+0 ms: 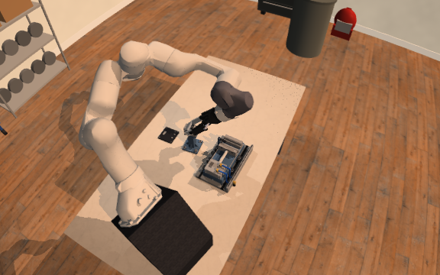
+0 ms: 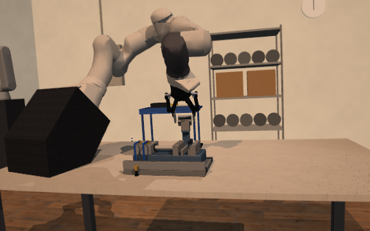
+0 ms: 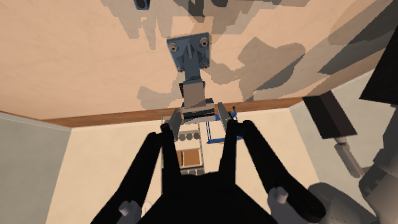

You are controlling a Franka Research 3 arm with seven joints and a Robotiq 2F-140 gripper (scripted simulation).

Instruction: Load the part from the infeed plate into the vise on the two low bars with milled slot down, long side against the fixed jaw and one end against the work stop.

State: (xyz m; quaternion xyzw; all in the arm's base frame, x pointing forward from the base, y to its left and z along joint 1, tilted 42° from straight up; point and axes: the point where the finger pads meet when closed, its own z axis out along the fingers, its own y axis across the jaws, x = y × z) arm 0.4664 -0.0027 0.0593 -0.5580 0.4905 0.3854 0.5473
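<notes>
Now: hand 1 cm to the right of the part and 2 cm above it. Round my hand: vise: 3 cm behind, 19 cm to the right, 14 cm below; dark infeed plate: 1 cm ahead, 18 cm to the left, 17 cm below.
</notes>
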